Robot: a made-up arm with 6 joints. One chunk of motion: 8 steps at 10 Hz.
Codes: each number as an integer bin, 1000 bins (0 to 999) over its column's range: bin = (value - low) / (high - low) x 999, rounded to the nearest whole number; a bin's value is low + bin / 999 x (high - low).
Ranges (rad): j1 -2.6..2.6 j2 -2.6..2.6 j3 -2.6..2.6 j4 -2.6..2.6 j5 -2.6..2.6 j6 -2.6..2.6
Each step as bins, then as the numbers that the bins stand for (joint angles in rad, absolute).
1 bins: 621 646 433 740 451 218
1 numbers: 0.6324 0.7626 -0.3461 1.2519 -0.2525 -1.4653
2 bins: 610 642 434 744 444 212
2 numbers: 0.5752 0.7417 -0.3409 1.2727 -0.2889 -1.4965
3 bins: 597 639 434 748 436 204
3 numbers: 0.5075 0.7261 -0.3409 1.2935 -0.3305 -1.5381
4 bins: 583 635 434 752 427 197
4 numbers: 0.4346 0.7053 -0.3409 1.3143 -0.3774 -1.5746
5 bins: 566 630 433 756 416 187
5 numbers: 0.3461 0.6793 -0.3461 1.3351 -0.4346 -1.6266
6 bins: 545 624 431 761 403 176
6 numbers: 0.2368 0.6480 -0.3566 1.3612 -0.5023 -1.6839
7 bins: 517 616 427 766 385 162
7 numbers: 0.0911 0.6064 -0.3774 1.3872 -0.5960 -1.7568
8 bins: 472 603 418 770 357 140
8 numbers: -0.1431 0.5387 -0.4242 1.4080 -0.7417 -1.8713
